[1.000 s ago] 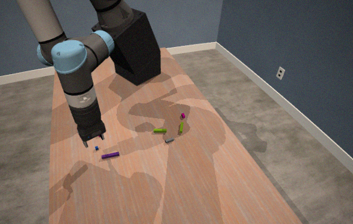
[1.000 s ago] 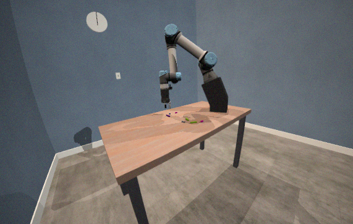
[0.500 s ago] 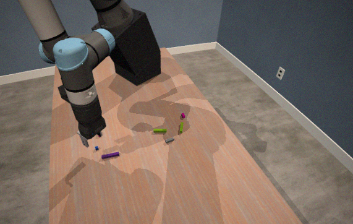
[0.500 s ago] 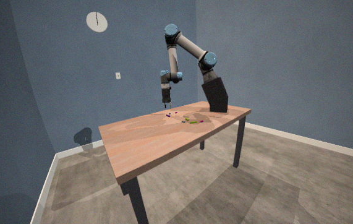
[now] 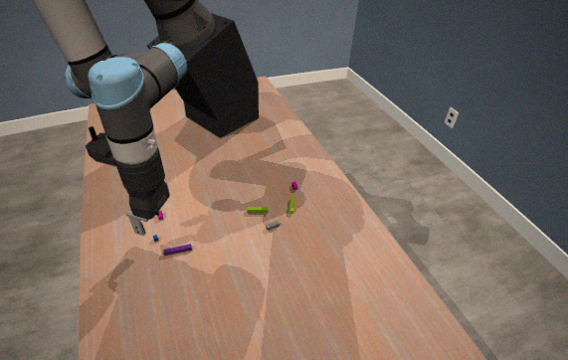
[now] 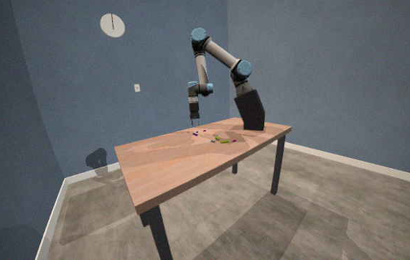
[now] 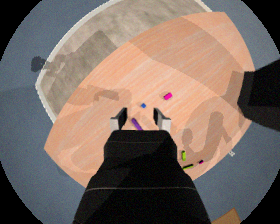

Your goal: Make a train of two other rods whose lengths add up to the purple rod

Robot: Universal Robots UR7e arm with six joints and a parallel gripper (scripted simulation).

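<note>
Right now the blue rod is 1 cm behind my hand and 8 cm below it. Also, from my hand: purple rod 3 cm ahead, 5 cm to the left, 8 cm below; then grey rod 1 cm ahead, 26 cm to the left, 8 cm below.
</note>
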